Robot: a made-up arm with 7 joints.
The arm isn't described. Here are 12 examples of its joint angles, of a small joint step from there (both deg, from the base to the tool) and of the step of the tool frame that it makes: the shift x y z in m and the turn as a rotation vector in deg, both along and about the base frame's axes.
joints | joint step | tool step
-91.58 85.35 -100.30 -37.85 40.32 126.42 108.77 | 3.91 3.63 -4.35 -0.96 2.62 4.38 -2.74 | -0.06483 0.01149 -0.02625 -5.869 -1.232 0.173
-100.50 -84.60 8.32 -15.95 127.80 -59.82 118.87 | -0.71 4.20 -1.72 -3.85 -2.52 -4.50 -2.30 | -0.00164 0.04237 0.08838 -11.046 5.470 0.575
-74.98 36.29 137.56 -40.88 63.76 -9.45 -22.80 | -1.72 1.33 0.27 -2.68 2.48 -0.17 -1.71 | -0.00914 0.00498 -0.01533 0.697 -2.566 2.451
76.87 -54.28 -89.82 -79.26 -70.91 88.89 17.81 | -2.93 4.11 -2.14 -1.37 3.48 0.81 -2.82 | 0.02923 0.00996 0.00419 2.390 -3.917 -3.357
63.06 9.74 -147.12 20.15 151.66 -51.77 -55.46 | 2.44 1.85 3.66 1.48 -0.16 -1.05 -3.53 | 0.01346 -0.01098 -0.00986 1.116 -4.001 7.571
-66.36 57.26 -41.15 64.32 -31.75 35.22 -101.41 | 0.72 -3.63 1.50 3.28 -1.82 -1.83 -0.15 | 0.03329 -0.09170 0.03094 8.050 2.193 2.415
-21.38 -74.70 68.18 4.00 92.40 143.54 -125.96 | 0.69 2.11 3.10 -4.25 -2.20 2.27 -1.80 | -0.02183 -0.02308 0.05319 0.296 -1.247 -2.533
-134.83 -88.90 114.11 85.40 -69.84 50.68 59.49 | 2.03 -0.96 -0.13 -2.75 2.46 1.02 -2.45 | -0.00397 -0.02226 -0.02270 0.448 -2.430 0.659
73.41 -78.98 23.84 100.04 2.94 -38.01 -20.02 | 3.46 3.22 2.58 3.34 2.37 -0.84 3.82 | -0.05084 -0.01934 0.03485 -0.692 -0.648 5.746
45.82 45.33 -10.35 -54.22 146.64 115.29 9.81 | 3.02 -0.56 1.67 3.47 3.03 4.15 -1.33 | 0.03280 -0.03269 0.03101 -7.384 3.578 6.468
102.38 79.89 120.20 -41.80 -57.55 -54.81 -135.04 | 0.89 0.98 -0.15 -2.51 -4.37 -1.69 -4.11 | 0.02664 0.04109 -0.01006 0.265 0.606 0.051
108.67 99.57 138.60 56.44 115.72 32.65 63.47 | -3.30 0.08 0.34 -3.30 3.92 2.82 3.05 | -0.00764 -0.02296 0.00330 -2.605 -2.646 -7.854
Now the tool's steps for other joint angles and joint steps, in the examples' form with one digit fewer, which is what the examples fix.
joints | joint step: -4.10 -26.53 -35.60 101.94 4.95 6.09 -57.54 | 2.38 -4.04 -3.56 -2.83 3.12 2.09 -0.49
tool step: 0.0131 -0.0124 -0.0073 -2.45 -1.64 -0.74
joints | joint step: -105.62 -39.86 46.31 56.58 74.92 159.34 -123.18 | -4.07 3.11 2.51 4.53 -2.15 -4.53 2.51
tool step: -0.0195 0.0148 0.0073 -3.14 1.14 3.91
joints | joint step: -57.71 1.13 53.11 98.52 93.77 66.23 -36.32 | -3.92 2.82 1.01 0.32 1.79 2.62 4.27
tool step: -0.0095 -0.0188 0.0100 3.11 0.08 -6.16
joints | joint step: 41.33 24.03 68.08 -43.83 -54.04 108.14 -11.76 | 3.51 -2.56 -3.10 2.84 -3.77 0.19 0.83
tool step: 0.0134 0.0102 0.0378 -3.46 4.12 -2.34
